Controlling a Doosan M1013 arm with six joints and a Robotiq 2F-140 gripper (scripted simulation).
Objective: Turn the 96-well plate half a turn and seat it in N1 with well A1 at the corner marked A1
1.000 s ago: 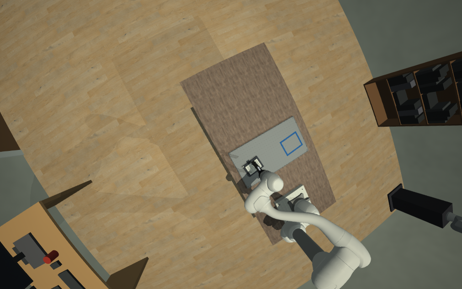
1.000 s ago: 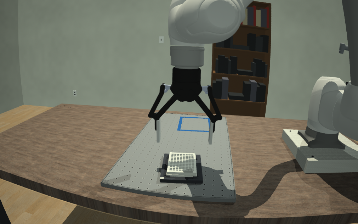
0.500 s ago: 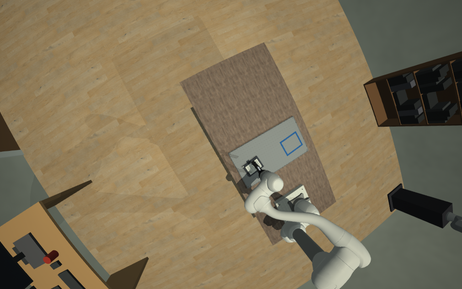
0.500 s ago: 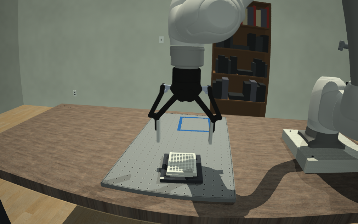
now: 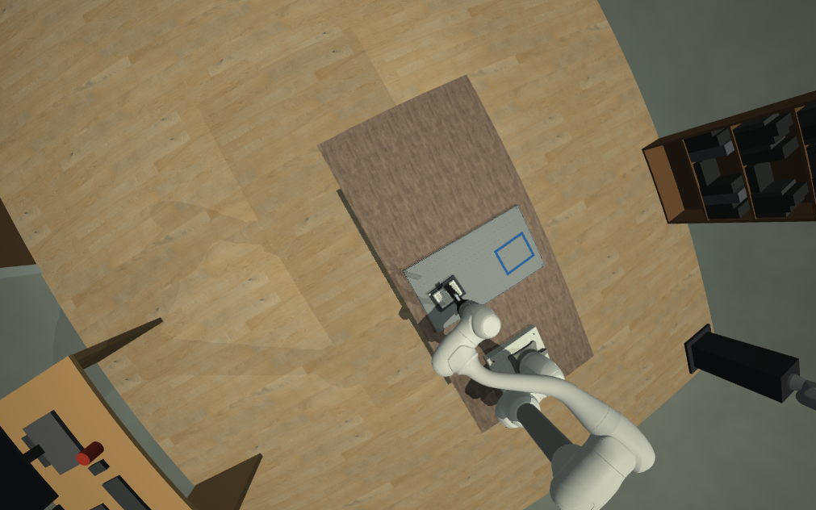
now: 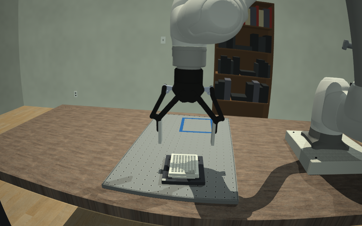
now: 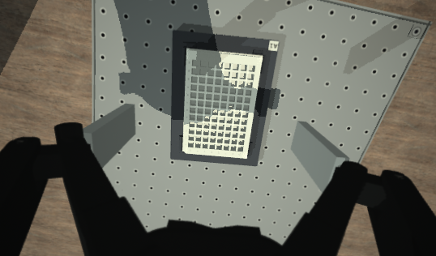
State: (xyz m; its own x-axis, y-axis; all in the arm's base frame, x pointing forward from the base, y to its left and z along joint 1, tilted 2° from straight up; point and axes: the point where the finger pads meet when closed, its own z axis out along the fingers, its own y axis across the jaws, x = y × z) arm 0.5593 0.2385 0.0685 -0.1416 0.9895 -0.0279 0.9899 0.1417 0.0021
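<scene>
Right now the white 96-well plate is 8 cm below my hand. Also, from my hand: A1 label: 5 cm ahead, 8 cm to the left, 9 cm below; then dark plate nest N1: 10 cm below.
</scene>
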